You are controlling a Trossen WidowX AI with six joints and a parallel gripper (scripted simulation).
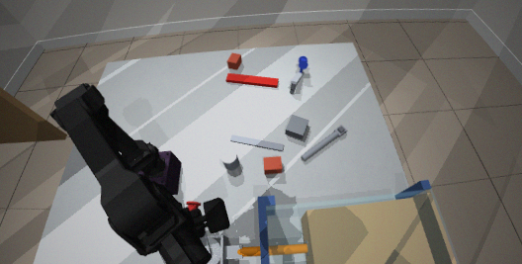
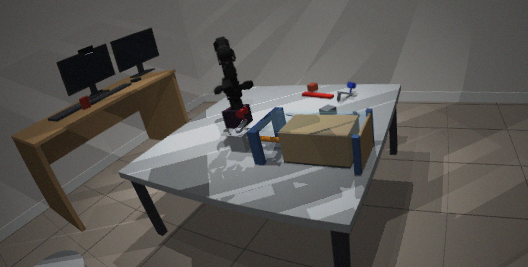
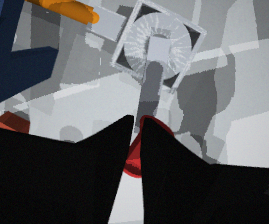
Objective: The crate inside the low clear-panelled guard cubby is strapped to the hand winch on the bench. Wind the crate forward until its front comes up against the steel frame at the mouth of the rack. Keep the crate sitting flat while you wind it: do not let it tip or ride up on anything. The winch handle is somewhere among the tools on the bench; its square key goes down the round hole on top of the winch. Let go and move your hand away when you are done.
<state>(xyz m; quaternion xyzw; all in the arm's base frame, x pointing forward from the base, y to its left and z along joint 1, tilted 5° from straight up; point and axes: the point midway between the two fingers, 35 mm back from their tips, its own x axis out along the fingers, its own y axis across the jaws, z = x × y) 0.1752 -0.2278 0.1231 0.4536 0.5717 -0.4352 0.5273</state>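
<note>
My gripper tip is now 30 mm past the red knob, 60 mm to the right of it and 80 mm above it. From my gripper tip the other things lie so: red-knobbed handle 20 mm behind, 20 mm to the left, 110 mm below; grey winch 20 mm behind, 50 mm to the right, 190 mm below; blue steel frame 150 mm ahead, 50 mm to the right, 110 mm below.
</note>
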